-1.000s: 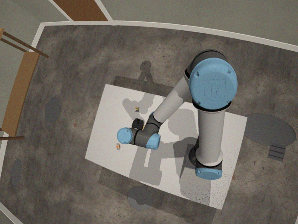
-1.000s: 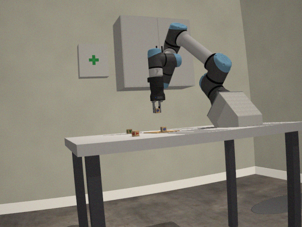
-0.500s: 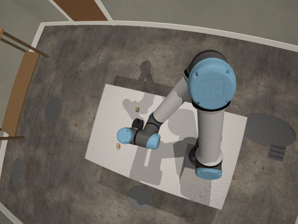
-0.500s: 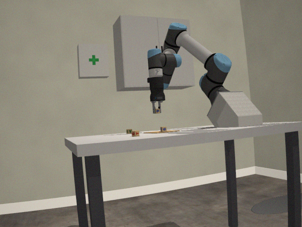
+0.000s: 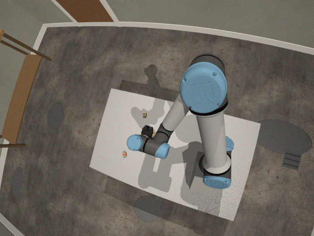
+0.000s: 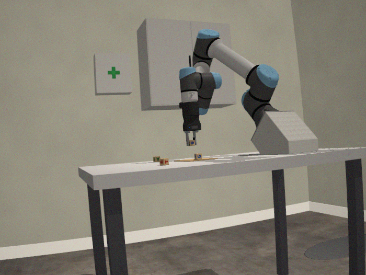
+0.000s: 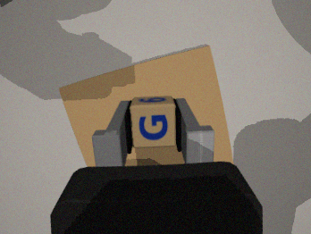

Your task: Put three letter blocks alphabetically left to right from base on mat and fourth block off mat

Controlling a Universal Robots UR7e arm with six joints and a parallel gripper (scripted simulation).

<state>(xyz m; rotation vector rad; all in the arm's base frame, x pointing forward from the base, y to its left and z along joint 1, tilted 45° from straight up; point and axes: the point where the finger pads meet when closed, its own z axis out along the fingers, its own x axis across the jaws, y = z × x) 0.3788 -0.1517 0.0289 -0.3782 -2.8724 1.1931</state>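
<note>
Right now the tan mat is 10 mm ahead of my hand, 40 mm to the left of it and 80 mm below it. From my hand the other things lie so: red-marked block: 230 mm ahead, 160 mm to the left, 70 mm below.
</note>
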